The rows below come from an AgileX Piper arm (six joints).
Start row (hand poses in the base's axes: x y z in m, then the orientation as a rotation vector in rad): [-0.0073, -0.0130, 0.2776, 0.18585, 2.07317, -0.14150]
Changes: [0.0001, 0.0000, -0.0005, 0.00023, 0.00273, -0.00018]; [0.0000, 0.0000, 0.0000, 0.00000, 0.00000, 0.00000]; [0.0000, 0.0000, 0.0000, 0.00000, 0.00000, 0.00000]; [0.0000, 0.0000, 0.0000, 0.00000, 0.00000, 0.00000]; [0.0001, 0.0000, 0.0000, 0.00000, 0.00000, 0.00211]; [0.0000, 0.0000, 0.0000, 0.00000, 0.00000, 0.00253]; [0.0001, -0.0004, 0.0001, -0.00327, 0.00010, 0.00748]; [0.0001, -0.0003, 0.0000, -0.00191, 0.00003, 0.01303]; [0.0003, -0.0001, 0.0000, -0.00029, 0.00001, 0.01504]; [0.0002, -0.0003, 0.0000, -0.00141, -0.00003, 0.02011]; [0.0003, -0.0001, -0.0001, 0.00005, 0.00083, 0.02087]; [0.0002, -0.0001, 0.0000, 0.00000, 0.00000, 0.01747]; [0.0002, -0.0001, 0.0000, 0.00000, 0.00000, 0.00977]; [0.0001, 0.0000, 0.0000, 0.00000, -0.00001, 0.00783]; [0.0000, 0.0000, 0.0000, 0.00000, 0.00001, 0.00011]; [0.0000, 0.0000, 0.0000, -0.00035, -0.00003, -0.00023]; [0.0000, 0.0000, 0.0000, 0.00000, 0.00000, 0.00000]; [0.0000, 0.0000, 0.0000, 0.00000, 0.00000, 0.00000]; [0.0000, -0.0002, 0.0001, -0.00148, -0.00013, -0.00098]
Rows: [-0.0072, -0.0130, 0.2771, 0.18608, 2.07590, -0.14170]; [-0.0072, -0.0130, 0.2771, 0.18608, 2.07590, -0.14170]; [-0.0072, -0.0130, 0.2771, 0.18608, 2.07590, -0.14170]; [-0.0072, -0.0130, 0.2771, 0.18608, 2.07590, -0.14170]; [-0.0071, -0.0130, 0.2771, 0.18388, 2.07604, -0.14042]; [-0.0071, -0.0130, 0.2771, 0.18125, 2.07620, -0.13888]; [-0.0070, -0.0134, 0.2772, 0.17147, 2.07643, -0.13773]; [-0.0069, -0.0137, 0.2772, 0.15675, 2.07701, -0.13178]; [-0.0066, -0.0138, 0.2772, 0.14093, 2.07775, -0.12292]; [-0.0064, -0.0141, 0.2772, 0.11915, 2.07847, -0.11212]; [-0.0061, -0.0142, 0.2771, 0.09743, 2.08002, -0.09941]; [-0.0059, -0.0143, 0.2771, 0.07925, 2.08048, -0.08876]; [-0.0057, -0.0144, 0.2771, 0.06908, 2.08069, -0.08280]; [-0.0056, -0.0144, 0.2771, 0.06093, 2.08082, -0.07803]; [-0.0056, -0.0144, 0.2771, 0.06082, 2.08083, -0.07796]; [-0.0056, -0.0144, 0.2771, 0.06085, 2.08078, -0.07846]; [-0.0056, -0.0144, 0.2771, 0.06085, 2.08078, -0.07846]; [-0.0056, -0.0144, 0.2771, 0.06085, 2.08078, -0.07846]; [-0.0056, -0.0146, 0.2772, 0.06097, 2.08056, -0.08059]
